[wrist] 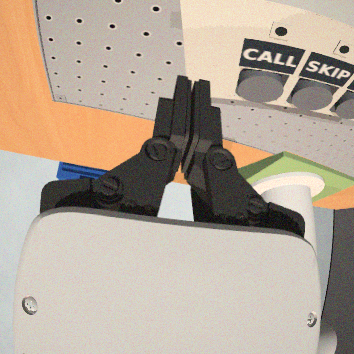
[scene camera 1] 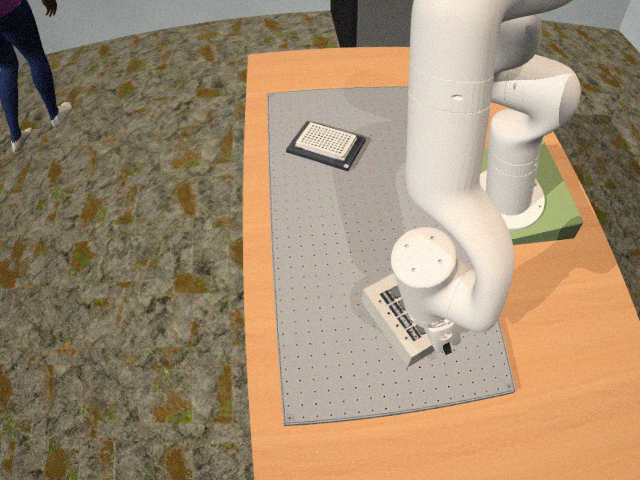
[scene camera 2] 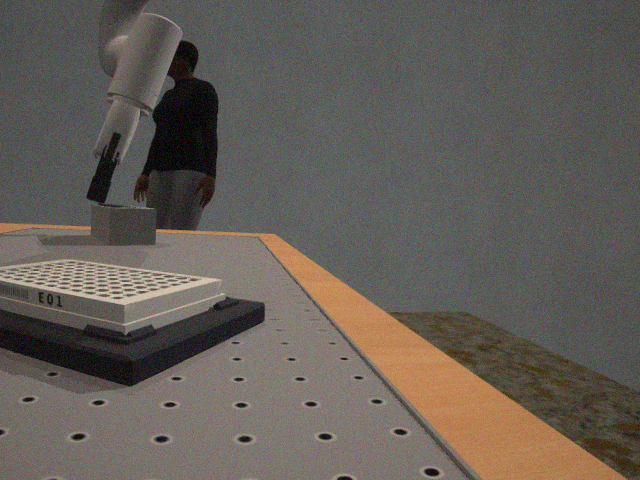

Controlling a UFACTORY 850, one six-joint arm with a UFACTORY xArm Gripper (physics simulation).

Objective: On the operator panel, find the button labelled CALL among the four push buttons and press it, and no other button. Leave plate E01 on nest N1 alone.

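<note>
The beige operator panel (scene camera 1: 373, 295) (scene camera 2: 124, 225) (wrist: 215, 30) stands on the perforated board. In the wrist view, the grey round CALL button (wrist: 260, 87) sits below its dark label, at the panel end nearer my fingers; the SKIP button (wrist: 312, 95) is beside it, and a third button is cut off at the right. My gripper (scene camera 1: 447, 348) (scene camera 2: 97, 200) (wrist: 187, 97) is shut and empty. Its tips show left of CALL in the wrist view and slightly above the panel top in scene camera 2. Plate E01 (scene camera 1: 326, 140) (scene camera 2: 155, 308) rests on dark nest N1 (scene camera 1: 354, 153) (scene camera 2: 206, 338).
The grey perforated board (scene camera 1: 320, 361) lies on the wooden table (scene camera 1: 361, 449). The arm's base stands on a green block (scene camera 1: 560, 206) (wrist: 285, 162). A blue object (wrist: 82, 171) shows beyond the table edge. One person (scene camera 2: 188, 124) stands behind the table in scene camera 2.
</note>
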